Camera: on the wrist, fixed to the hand. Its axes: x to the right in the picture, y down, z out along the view.
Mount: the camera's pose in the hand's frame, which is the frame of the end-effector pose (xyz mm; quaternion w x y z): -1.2 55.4 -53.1 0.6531 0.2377 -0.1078 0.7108
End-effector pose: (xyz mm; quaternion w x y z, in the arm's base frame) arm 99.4 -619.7 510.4 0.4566 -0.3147 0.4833 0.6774
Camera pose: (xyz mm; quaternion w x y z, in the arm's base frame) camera 47.9 -676.5 514.0 0.0564 -0.3196 -0.6512 -0.6861
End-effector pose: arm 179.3 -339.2 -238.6 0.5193 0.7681 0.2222 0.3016
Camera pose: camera 143.1 -324.8 -172.5 0.0338 -0.8156 0.3852 -0.4305
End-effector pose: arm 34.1 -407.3 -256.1 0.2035 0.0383 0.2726 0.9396
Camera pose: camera 5.5 -476.7 -271.9 0.5147 -0.3685 -0.3522 -0.6894
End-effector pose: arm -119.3 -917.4 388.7 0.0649 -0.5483 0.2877 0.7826
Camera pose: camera -98.4 -990.6 398.4 0.3525 0.0538 -0.7567 -0.5480
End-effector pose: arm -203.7 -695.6 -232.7 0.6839 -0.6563 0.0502 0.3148
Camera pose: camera -213.9 -748.7 -287.2 0.3843 -0.1965 0.5004 0.7505
